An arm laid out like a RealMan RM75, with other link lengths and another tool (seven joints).
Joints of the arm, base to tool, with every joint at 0 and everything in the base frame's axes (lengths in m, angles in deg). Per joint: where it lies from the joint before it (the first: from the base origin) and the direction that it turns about. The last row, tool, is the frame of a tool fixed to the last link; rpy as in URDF.
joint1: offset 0 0 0.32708 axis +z
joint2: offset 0 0 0 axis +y
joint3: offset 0 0 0.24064 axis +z
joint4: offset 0 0 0 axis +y
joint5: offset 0 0 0.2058 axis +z
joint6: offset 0 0 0 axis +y
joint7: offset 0 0 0.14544 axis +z
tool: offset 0.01 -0.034 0.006 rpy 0 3 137.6
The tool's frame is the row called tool.
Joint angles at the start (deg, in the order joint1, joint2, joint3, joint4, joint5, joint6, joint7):
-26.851, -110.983, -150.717, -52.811, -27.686, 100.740, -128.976
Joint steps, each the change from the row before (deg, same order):
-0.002, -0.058, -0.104, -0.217, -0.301, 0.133, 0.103
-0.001, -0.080, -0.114, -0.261, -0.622, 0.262, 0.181
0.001, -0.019, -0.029, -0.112, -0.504, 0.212, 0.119
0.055, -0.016, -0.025, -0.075, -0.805, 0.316, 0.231
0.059, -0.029, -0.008, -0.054, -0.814, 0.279, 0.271
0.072, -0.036, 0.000, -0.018, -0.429, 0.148, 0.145
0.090, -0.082, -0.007, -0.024, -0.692, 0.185, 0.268
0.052, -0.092, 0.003, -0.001, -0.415, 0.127, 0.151
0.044, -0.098, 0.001, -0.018, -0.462, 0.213, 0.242
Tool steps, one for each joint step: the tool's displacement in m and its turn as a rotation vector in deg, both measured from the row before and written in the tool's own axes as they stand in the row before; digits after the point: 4 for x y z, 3 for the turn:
-0.0001, -0.0012, -0.0004, 0.354, -0.101, 0.215
0.0001, -0.0023, -0.0002, 0.684, -0.047, 0.386
0.0001, -0.0017, -0.0001, 0.511, 0.039, 0.278
0.0004, -0.0021, 0.0002, 0.803, 0.127, 0.401
0.0004, -0.0021, 0.0003, 0.804, 0.122, 0.442
0.0004, -0.0008, 0.0004, 0.427, 0.093, 0.192
0.0006, -0.0016, 0.0007, 0.704, 0.112, 0.362
0.0005, -0.0010, 0.0008, 0.450, 0.130, 0.203
0.0007, -0.0013, 0.0009, 0.507, 0.194, 0.323

